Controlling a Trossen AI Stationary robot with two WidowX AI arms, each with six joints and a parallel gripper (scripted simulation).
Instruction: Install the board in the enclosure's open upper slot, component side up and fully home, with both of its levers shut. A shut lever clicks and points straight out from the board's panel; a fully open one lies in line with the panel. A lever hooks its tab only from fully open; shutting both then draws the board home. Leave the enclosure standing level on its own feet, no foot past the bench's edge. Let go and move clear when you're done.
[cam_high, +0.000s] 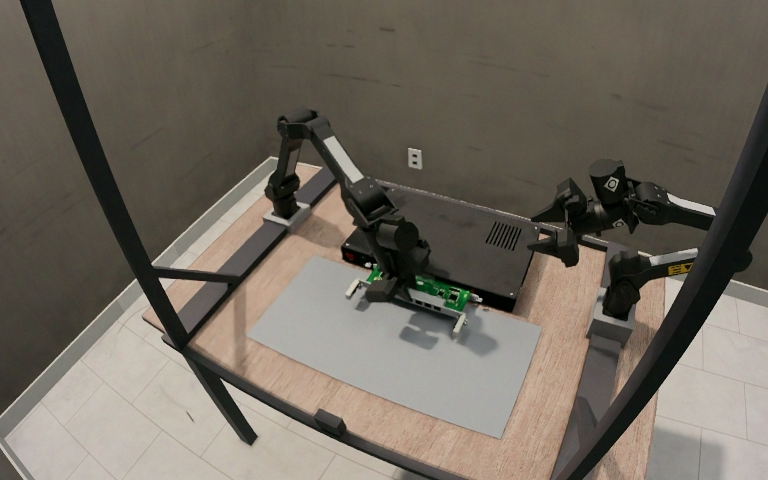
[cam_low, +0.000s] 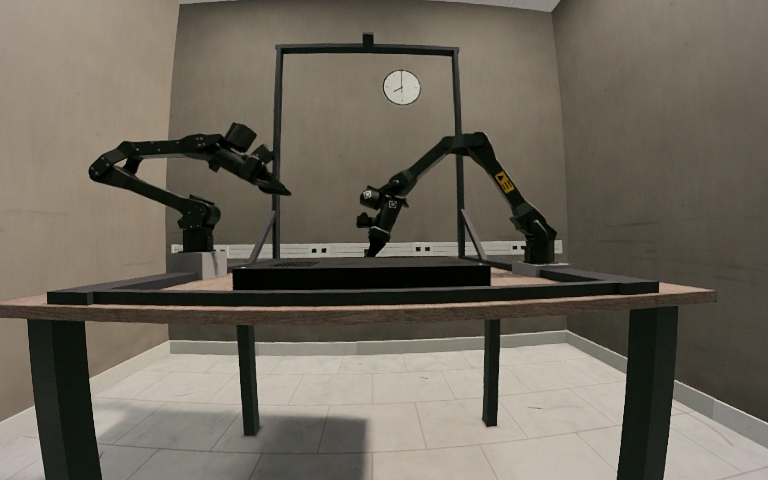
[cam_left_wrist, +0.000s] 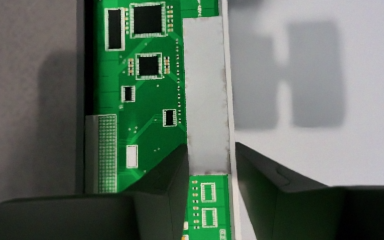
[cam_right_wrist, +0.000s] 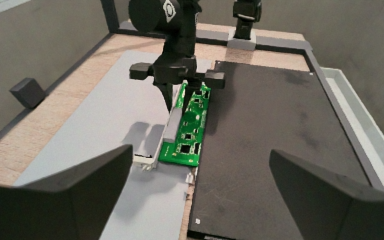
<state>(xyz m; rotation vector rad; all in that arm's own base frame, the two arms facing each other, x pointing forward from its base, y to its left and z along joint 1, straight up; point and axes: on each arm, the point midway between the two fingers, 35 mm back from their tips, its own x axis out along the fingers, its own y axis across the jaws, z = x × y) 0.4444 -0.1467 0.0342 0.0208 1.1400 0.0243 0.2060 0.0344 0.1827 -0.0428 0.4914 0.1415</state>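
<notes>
Now: the grey mat 10 cm behind my left hand, 7 cm below it and 2 cm to the right of it. From my left hand the other things lie so: black enclosure (18 cm ahead, 3 cm below, 1 cm to the right); green board (3 cm below, 1 cm to the right).
</notes>
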